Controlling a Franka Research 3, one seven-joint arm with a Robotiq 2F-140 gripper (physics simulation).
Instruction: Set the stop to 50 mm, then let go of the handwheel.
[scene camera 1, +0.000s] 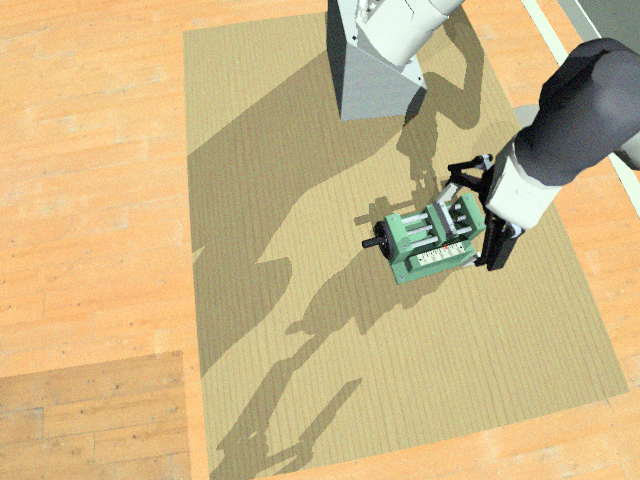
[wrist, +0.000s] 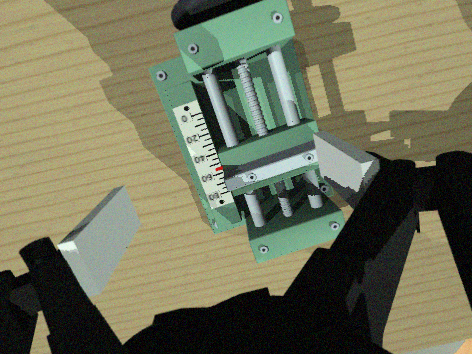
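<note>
The green stop unit lies on the mat. Its black handwheel is at the left end in the scene view; part of the wheel shows at the top of the wrist view. The sliding stop sits on the rods and screw. The red pointer stands between 40 and 60 on the white scale, near 50. My gripper is wide open and empty, over the end of the unit away from the handwheel, apart from the wheel.
The ribbed tan mat lies on the wooden floor. The grey robot pedestal stands at the top of the scene view. The arm reaches in from the right, and its shadows fall across the mat.
</note>
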